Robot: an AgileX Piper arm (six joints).
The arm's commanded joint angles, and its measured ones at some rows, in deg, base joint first. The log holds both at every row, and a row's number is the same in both.
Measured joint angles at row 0: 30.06 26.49 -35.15 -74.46 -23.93 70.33
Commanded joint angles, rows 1 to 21: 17.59 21.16 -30.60 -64.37 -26.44 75.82; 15.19 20.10 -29.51 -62.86 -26.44 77.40; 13.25 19.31 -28.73 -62.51 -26.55 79.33; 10.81 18.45 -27.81 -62.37 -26.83 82.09; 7.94 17.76 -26.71 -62.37 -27.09 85.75; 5.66 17.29 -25.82 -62.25 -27.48 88.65; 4.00 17.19 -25.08 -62.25 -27.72 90.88; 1.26 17.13 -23.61 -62.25 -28.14 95.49; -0.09 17.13 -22.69 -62.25 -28.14 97.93; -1.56 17.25 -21.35 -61.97 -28.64 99.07; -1.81 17.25 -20.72 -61.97 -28.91 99.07; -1.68 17.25 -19.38 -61.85 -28.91 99.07; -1.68 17.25 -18.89 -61.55 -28.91 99.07; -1.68 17.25 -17.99 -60.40 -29.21 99.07; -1.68 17.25 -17.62 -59.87 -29.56 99.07; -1.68 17.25 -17.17 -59.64 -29.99 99.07; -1.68 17.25 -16.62 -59.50 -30.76 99.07; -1.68 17.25 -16.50 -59.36 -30.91 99.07; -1.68 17.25 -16.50 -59.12 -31.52 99.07; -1.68 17.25 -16.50 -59.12 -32.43 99.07; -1.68 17.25 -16.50 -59.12 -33.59 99.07
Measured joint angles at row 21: -1.28 17.40 -16.71 -59.54 -30.55 99.17
